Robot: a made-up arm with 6 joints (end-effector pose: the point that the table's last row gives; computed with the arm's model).
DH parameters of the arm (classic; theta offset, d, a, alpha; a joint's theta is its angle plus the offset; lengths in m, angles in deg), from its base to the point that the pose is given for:
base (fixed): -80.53 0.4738 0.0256 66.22
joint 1: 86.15 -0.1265 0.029 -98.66
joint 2: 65.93 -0.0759 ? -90
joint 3: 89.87 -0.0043 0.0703 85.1
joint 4: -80.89 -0.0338 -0.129 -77
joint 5: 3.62 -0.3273 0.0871 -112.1
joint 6: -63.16 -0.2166 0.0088 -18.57
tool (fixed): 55.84 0.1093 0 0
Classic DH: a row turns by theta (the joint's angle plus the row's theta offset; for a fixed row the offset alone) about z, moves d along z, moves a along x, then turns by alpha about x.
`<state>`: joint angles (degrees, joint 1 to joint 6).
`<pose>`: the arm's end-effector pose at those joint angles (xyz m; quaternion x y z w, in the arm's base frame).
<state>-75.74 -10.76 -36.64 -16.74 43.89 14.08</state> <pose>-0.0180 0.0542 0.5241 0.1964 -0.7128 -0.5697 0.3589</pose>
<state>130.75 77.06 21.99 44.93 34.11 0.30</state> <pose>0.2391 0.1780 0.2463 -0.5119 -0.8056 0.1714 0.2441</pose>
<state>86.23 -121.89 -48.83 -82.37 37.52 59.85</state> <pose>0.3340 0.2336 0.5173 -0.1545 0.3865 0.0474 0.9080</pose>
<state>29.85 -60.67 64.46 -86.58 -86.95 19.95</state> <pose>0.4236 -0.2287 0.2392 -0.5989 0.0500 -0.4268 0.6758</pose>
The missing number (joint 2, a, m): 0.0325
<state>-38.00 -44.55 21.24 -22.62 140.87 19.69</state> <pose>0.1794 0.2438 0.3168 0.2090 0.7323 0.3170 0.5654</pose>
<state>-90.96 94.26 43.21 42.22 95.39 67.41</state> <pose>0.3879 -0.0991 0.4296 -0.4652 0.1665 -0.2976 0.8169</pose>
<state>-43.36 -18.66 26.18 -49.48 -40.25 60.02</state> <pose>0.3165 0.1098 0.2085 -0.4373 0.0048 0.0688 0.8967</pose>
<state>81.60 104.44 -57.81 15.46 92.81 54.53</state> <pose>0.2100 0.2612 0.5976 -0.5705 -0.4424 0.0641 0.6890</pose>
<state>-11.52 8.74 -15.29 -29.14 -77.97 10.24</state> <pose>0.0894 0.1292 0.1744 -0.3313 0.0381 0.2169 0.9175</pose>
